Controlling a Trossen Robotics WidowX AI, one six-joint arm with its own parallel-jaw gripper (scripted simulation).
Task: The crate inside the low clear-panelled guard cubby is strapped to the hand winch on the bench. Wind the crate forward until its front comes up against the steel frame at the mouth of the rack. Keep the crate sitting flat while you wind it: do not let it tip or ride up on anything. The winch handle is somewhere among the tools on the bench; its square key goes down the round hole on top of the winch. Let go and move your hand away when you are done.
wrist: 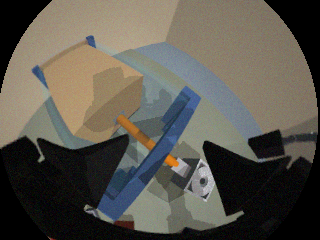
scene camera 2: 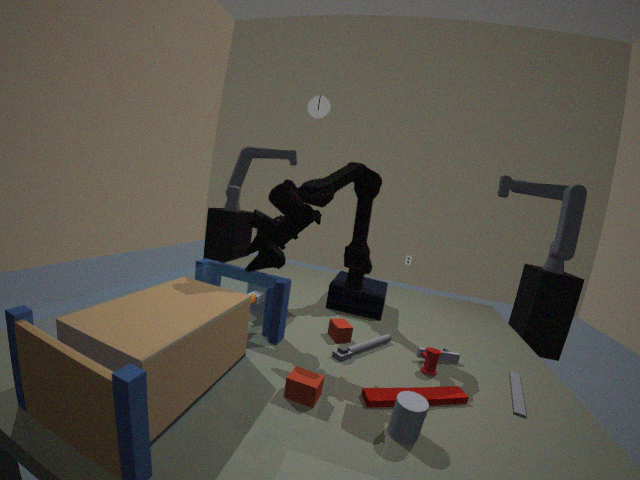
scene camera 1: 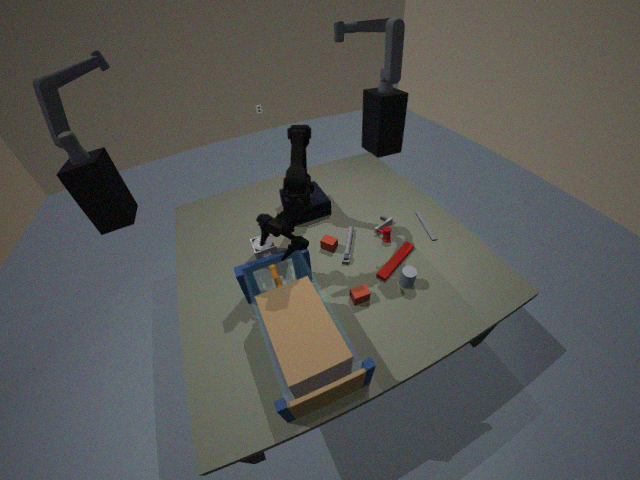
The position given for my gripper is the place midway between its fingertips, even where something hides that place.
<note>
My gripper (scene camera 2: 246, 261) is open and holds nothing. I also see a red bar (scene camera 2: 374, 397), a winch (wrist: 200, 177) and a frame (wrist: 133, 189).
My gripper also shows in the wrist view (wrist: 166, 142) and in scene camera 1 (scene camera 1: 271, 253).
</note>
